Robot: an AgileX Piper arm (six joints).
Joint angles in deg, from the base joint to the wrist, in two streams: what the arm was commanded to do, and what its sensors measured. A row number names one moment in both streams.
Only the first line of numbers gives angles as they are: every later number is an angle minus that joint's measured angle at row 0.
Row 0, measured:
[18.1 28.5 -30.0 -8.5 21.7 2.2]
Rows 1 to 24, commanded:
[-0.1 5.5 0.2 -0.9 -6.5 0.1]
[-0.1 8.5 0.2 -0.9 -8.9 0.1]
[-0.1 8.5 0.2 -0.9 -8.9 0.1]
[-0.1 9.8 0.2 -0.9 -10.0 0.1]
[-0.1 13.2 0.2 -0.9 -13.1 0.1]
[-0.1 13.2 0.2 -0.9 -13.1 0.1]
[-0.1 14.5 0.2 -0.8 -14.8 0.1]
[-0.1 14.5 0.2 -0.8 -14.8 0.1]
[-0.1 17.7 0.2 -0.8 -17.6 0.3]
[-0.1 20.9 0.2 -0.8 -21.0 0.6]
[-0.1 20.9 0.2 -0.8 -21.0 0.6]
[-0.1 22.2 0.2 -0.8 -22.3 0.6]
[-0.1 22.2 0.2 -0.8 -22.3 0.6]
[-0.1 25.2 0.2 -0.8 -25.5 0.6]
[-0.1 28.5 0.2 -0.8 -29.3 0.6]
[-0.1 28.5 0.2 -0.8 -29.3 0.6]
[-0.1 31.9 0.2 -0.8 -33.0 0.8]
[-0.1 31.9 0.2 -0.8 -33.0 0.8]
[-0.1 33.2 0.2 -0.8 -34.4 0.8]
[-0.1 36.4 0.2 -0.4 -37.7 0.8]
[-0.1 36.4 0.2 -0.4 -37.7 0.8]
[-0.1 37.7 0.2 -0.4 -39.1 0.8]
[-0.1 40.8 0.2 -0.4 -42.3 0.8]
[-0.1 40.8 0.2 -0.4 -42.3 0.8]
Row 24, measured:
[0.0 37.4 0.0 -0.4 -37.1 0.2]
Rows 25 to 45, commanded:
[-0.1 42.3 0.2 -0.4 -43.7 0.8]
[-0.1 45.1 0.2 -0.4 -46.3 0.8]
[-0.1 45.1 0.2 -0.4 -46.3 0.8]
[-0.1 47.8 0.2 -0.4 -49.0 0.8]
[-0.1 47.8 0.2 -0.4 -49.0 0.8]
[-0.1 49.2 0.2 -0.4 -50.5 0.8]
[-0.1 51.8 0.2 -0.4 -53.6 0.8]
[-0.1 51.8 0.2 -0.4 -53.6 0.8]
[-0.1 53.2 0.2 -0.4 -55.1 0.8]
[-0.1 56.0 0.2 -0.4 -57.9 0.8]
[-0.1 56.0 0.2 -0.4 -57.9 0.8]
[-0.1 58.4 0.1 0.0 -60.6 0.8]
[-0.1 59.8 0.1 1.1 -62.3 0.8]
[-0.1 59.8 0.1 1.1 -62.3 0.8]
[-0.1 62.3 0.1 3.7 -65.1 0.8]
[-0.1 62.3 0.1 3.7 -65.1 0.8]
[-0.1 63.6 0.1 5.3 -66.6 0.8]
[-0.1 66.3 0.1 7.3 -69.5 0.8]
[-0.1 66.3 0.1 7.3 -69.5 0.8]
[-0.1 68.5 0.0 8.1 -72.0 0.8]
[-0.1 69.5 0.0 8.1 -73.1 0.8]
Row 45, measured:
[0.0 67.1 0.1 7.0 -68.7 0.4]
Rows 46 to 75, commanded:
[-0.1 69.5 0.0 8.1 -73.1 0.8]
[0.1 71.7 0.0 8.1 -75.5 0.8]
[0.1 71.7 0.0 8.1 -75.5 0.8]
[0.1 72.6 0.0 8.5 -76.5 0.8]
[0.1 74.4 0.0 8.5 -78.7 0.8]
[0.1 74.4 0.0 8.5 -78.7 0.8]
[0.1 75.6 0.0 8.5 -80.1 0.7]
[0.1 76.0 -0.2 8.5 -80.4 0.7]
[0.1 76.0 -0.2 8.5 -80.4 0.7]
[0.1 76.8 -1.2 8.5 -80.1 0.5]
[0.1 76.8 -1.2 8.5 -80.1 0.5]
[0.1 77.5 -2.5 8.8 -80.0 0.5]
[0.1 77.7 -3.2 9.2 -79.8 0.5]
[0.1 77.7 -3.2 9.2 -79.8 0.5]
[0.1 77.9 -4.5 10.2 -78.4 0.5]
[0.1 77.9 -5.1 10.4 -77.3 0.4]
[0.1 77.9 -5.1 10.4 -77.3 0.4]
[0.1 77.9 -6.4 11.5 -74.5 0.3]
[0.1 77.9 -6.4 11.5 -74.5 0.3]
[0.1 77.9 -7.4 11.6 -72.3 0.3]
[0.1 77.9 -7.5 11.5 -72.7 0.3]
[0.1 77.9 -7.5 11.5 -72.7 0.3]
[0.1 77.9 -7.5 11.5 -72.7 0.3]
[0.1 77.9 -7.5 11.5 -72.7 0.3]
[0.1 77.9 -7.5 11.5 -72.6 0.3]
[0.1 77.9 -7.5 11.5 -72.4 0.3]
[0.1 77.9 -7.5 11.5 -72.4 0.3]
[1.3 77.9 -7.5 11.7 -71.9 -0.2]
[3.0 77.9 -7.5 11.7 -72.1 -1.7]
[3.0 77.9 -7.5 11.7 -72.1 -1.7]
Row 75, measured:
[0.9 78.1 -7.0 12.1 -72.3 0.0]
